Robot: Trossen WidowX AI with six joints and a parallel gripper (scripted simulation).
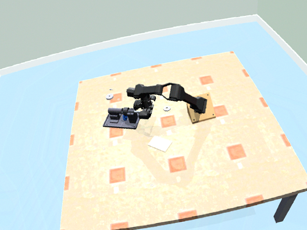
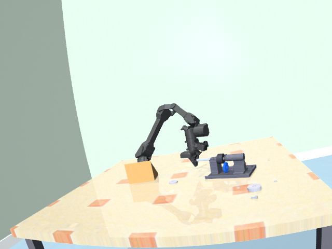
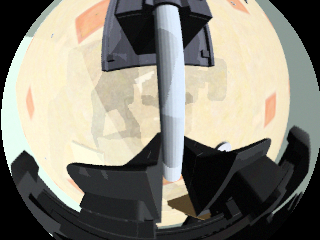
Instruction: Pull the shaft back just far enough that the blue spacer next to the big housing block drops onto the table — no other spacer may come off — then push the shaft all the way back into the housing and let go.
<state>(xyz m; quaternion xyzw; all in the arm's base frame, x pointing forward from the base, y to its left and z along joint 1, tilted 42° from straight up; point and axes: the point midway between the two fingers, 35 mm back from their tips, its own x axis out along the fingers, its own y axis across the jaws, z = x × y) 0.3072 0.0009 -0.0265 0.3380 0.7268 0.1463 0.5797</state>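
Now: the steel shaft 7 cm ahead of my gripper tip, 3 cm above it and 2 cm to the right of it. Round my gripper tip: dark spacer 14 cm ahead, 5 cm to the right, 3 cm above; then pale sheet 19 cm to the left, 4 cm below, 4 cm behind; then blue spacer 16 cm ahead, 5 cm to the right, 1 cm below.
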